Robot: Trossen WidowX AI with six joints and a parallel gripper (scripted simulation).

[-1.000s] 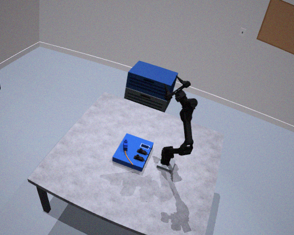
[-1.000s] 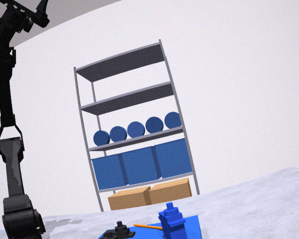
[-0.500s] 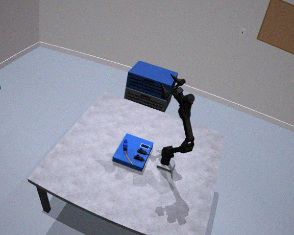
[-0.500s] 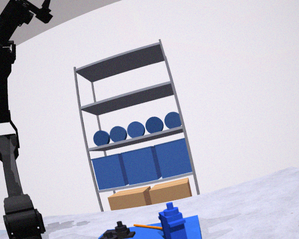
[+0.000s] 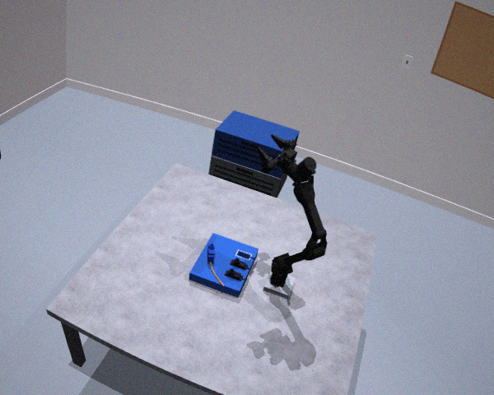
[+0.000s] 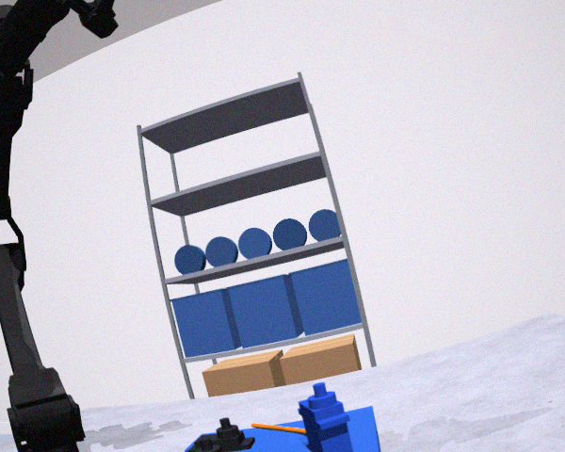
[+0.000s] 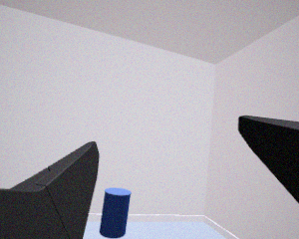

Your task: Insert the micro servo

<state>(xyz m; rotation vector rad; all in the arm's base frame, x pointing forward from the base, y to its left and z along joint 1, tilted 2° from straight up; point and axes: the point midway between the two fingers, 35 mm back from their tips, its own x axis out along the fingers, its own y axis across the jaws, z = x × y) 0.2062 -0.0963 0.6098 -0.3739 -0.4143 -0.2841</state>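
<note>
The blue deck lies 80 mm ahead of my gripper tip, 90 mm to the left of it and 640 mm below it.
</note>
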